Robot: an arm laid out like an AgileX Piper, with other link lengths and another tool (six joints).
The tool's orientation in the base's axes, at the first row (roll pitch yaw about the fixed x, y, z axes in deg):
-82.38 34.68 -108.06
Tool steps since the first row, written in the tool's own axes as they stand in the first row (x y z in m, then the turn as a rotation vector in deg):
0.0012 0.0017 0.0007 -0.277 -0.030 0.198
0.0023 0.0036 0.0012 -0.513 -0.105 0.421
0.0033 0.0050 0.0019 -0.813 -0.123 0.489
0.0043 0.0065 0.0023 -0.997 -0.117 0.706
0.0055 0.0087 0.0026 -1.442 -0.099 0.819
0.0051 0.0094 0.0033 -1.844 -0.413 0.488
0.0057 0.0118 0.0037 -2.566 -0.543 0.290
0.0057 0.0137 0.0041 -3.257 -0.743 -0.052
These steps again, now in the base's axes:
0.0008 -0.0004 -0.0020 0.244 0.127 0.204
0.0016 -0.0005 -0.0041 0.486 0.190 0.423
0.0024 -0.0008 -0.0057 0.620 0.389 0.616
0.0030 -0.0010 -0.0075 0.868 0.454 0.740
0.0036 -0.0010 -0.0099 1.090 0.768 0.990
0.0046 -0.0006 -0.0102 0.794 1.052 1.439
0.0055 0.0000 -0.0125 0.757 1.627 1.934
0.0064 0.0008 -0.0140 0.559 2.198 2.453

